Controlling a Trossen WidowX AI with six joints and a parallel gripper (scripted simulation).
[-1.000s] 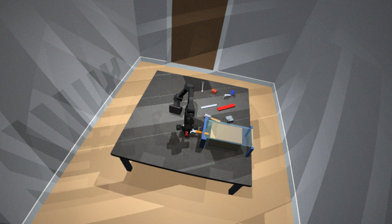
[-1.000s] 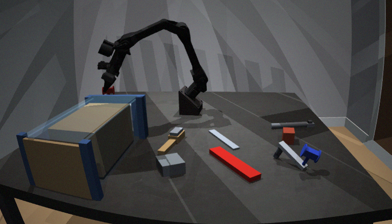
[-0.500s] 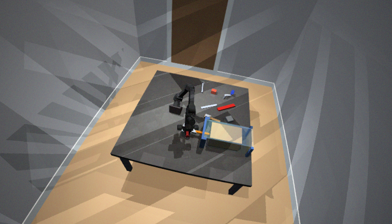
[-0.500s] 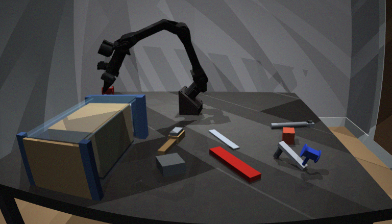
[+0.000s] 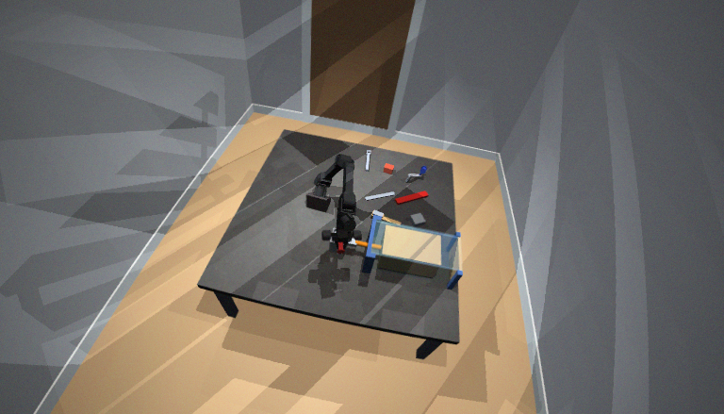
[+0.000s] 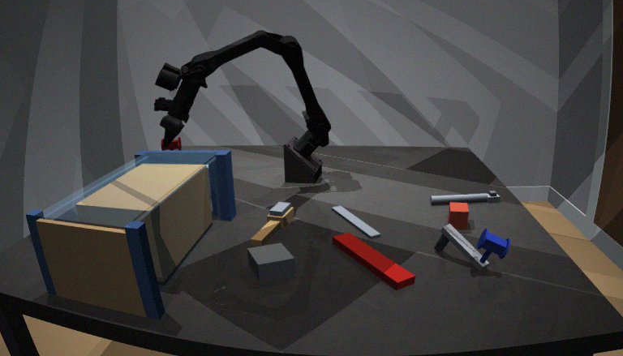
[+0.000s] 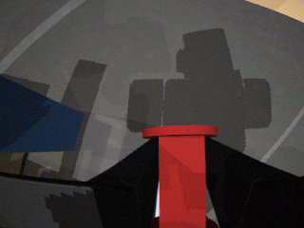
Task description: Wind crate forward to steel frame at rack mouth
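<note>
My gripper tip is 2 cm to the right of the red spool-shaped grip and 1 cm above it. Round my gripper tip: grey winch: 3 cm behind, 11 cm to the left, 11 cm below; then clear-panelled cubby: 39 cm ahead, 7 cm to the left, 3 cm below; then wooden-handled tool: 24 cm ahead, 33 cm to the left, 13 cm below.
</note>
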